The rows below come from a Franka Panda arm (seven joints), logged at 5 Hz.
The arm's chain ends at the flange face. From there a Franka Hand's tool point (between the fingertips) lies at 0.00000 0.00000 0.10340 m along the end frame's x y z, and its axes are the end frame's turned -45 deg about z.
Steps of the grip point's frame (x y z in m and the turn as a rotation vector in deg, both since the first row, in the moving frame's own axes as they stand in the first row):
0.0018 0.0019 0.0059 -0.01 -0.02 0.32
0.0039 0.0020 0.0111 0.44 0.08 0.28
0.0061 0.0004 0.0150 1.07 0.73 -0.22
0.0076 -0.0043 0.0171 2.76 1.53 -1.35
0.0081 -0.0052 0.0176 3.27 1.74 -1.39
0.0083 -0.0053 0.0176 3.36 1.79 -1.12
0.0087 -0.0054 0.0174 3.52 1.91 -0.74
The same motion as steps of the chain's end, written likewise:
0.0026 0.0000 0.0059 -0.02 -0.01 0.32
0.0046 -0.0007 0.0111 0.37 -0.25 0.28
0.0050 -0.0017 0.0150 1.27 -0.24 -0.22
0.0040 -0.0030 0.0173 3.03 -0.87 -1.35
0.0041 -0.0030 0.0178 3.54 -1.08 -1.39
0.0042 -0.0031 0.0178 3.64 -1.11 -1.12
0.0044 -0.0031 0.0177 3.84 -1.14 -0.74

